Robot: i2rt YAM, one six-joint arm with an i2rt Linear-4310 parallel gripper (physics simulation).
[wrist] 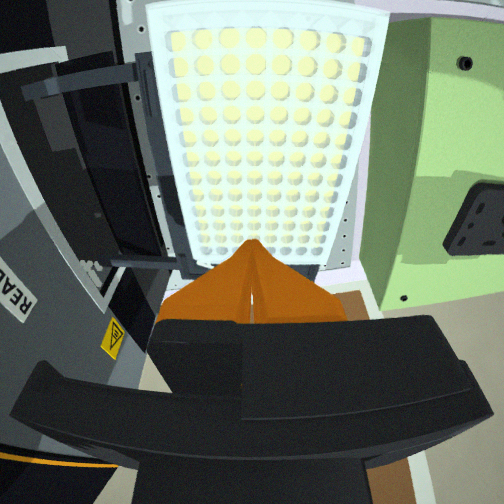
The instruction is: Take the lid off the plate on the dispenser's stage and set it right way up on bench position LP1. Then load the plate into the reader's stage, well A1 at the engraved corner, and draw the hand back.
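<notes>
The plate [260,135] is pale and clear, with rows of yellow-filled wells. It fills the upper middle of the wrist view and I cannot tell whether a lid is on it. It lies over a dark stage frame [167,200] whose rails [80,80] reach left toward the grey reader [55,300], which bears a "READ" label. My gripper [252,250] has orange fingers closed together with only a hairline slit between them. Their tips overlap the middle of the plate's near short edge. I cannot tell whether they touch the plate. No separate lid is in view.
A green machine body [445,150] stands close on the right with a black plate [475,220] on its face. A grey perforated panel [345,235] shows under the plate. A brown patch [352,302] lies on the bench by my fingers. A yellow warning sticker [113,338] marks the reader.
</notes>
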